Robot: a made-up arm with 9 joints. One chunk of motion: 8 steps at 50 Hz.
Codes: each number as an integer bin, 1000 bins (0 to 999) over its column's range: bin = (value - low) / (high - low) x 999, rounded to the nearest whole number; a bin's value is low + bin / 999 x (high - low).
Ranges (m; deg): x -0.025..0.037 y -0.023..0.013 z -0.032..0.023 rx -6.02..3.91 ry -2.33..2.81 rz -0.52..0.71
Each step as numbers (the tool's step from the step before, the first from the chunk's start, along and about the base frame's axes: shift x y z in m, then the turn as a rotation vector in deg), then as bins.
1 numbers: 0.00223 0.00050 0.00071 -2.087 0.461 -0.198
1 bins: 439 652 594 396 542 262
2 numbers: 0.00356 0.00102 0.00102 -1.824 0.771 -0.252
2 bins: 460 667 600 422 603 218
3 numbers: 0.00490 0.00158 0.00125 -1.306 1.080 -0.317
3 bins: 482 682 604 474 663 165
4 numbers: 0.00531 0.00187 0.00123 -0.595 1.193 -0.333
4 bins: 488 690 604 546 685 152
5 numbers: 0.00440 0.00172 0.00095 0.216 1.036 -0.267
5 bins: 474 686 598 627 654 205
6 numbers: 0.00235 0.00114 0.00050 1.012 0.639 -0.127
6 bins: 441 670 590 707 577 319
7 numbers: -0.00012 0.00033 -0.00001 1.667 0.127 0.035
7 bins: 401 647 581 773 478 451
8 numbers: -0.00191 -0.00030 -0.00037 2.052 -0.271 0.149
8 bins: 372 630 575 812 400 543
